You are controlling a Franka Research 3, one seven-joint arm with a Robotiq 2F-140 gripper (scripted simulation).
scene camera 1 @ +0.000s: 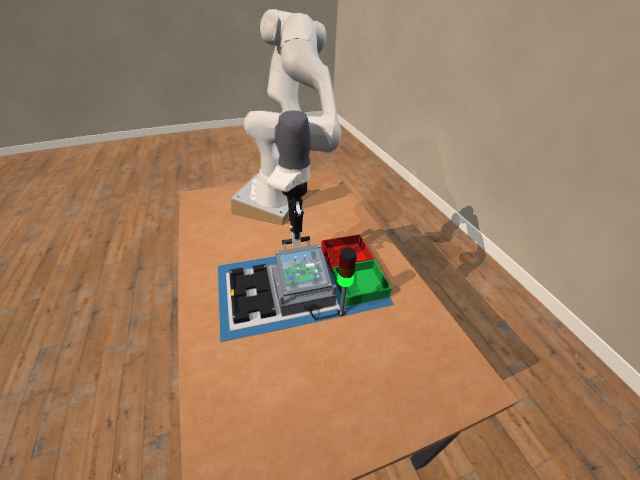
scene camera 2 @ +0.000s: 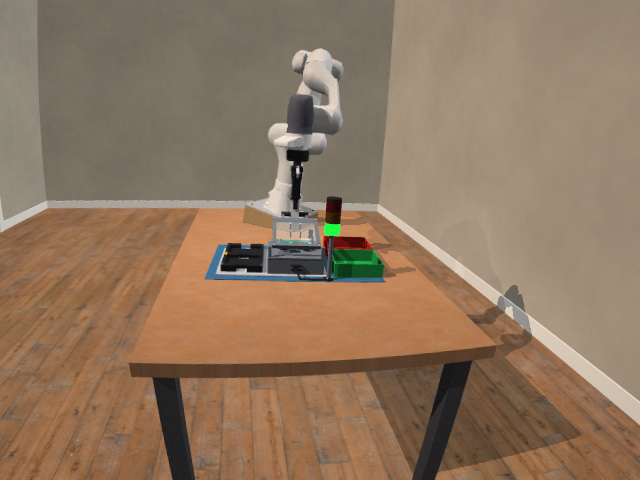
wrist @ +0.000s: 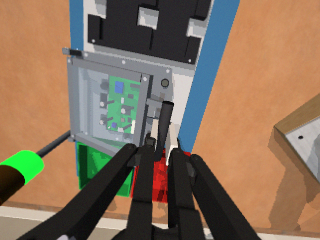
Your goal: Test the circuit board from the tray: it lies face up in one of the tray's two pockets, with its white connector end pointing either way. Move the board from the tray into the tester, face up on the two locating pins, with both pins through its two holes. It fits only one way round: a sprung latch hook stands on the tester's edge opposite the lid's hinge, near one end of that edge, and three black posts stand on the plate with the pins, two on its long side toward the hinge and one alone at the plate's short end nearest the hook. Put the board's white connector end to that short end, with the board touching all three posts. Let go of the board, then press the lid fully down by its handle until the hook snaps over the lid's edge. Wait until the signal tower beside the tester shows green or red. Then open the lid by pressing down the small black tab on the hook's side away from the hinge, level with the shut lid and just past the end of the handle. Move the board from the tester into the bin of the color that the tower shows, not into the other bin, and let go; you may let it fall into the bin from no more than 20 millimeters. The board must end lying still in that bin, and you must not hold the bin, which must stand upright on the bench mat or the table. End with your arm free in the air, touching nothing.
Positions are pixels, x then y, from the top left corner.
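Through scene camera 1 I can see a green bin, and scene camera 2 shows it too. On that bin, [scene camera 2: 354, 263] and [scene camera 1: 358, 276] are the same spot. The green bin also appears in the wrist view [90, 161]. There is a tester lid as well, and on it [wrist: 108, 106] is the same spot as [scene camera 1: 297, 265].
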